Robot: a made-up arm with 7 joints.
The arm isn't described. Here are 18 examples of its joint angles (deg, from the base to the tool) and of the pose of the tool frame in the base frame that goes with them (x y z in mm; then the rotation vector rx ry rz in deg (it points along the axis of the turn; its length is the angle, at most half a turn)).
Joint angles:
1: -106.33 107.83 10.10 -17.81 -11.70 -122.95 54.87
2: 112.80 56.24 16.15 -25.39 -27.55 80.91 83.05
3: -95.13 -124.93 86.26 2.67 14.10 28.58 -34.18
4: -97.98 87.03 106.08 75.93 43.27 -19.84 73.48
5: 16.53 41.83 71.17 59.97 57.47 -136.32 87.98
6: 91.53 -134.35 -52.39 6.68 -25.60 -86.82 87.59
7: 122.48 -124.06 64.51 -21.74 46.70 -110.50 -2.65
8: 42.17 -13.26 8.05 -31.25 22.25 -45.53 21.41
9: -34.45 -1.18 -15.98 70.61 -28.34 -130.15 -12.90
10: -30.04 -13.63 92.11 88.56 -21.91 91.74 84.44
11: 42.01 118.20 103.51 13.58 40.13 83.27 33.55
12: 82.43 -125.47 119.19 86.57 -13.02 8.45 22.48
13: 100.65 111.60 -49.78 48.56 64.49 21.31 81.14
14: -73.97 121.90 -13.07 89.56 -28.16 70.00 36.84
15: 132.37 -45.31 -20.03 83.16 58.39 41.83 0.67
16: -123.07 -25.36 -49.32 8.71 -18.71 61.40 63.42
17: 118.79 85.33 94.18 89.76 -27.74 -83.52 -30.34
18: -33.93 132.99 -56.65 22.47 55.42 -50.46 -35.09
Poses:
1: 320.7 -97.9 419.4 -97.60 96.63 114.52
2: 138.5 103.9 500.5 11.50 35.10 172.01
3: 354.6 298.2 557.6 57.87 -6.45 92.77
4: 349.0 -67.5 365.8 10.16 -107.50 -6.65
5: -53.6 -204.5 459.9 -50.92 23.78 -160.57
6: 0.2 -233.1 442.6 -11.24 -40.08 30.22
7: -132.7 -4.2 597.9 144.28 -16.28 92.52
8: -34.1 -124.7 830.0 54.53 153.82 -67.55
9: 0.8 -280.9 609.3 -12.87 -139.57 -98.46
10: 205.0 -214.3 657.9 -24.53 -147.62 77.08
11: -102.5 -108.9 370.6 121.33 27.08 -9.44
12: -114.7 -186.7 675.9 -28.29 62.03 -90.42
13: 142.8 51.1 386.7 -28.37 -146.93 4.03
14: 137.5 -210.5 382.7 65.99 122.80 9.04
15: 16.0 -146.6 744.0 -26.33 48.89 10.16
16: 142.0 -77.9 643.6 -27.78 -35.48 -1.40
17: 64.4 40.4 274.0 -7.72 67.48 44.55
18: 159.6 -97.4 202.0 76.34 25.41 -20.68
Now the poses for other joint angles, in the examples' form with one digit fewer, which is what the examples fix.
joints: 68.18 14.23 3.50 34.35 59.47 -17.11 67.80
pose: -58 90 736 122.8 -49.8 -56.6
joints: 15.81 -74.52 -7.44 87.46 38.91 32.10 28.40
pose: 311 -185 698 -33.5 -1.7 127.8
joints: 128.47 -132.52 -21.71 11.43 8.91 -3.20 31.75
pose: -79 -252 480 -19.7 -91.1 -17.8
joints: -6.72 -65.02 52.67 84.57 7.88 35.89 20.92
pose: 301 -273 733 -19.2 -41.3 60.9
